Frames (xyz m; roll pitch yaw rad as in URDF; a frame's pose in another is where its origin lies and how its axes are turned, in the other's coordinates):
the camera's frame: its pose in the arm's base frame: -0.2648 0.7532 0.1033 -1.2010 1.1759 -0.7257
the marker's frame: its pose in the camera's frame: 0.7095 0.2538 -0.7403 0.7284 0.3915 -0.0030
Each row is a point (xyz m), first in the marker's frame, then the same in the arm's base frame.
Working: the marker's frame: its pose in the arm's base frame: -0.8060 0.4332 -0.7456 -1.3957 1.1320 -1.7225

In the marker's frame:
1: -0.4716 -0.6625 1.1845
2: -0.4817 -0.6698 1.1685
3: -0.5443 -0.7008 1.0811
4: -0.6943 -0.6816 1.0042
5: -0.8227 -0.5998 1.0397
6: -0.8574 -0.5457 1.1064
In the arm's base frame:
1: 0.1457 -0.2960 0.0462
2: 0.1289 -0.2931 0.0572
3: 0.0405 -0.2667 0.1204
4: -0.0170 -0.1639 0.2424
5: 0.0500 -0.0508 0.3271
6: 0.1322 -0.0103 0.3408

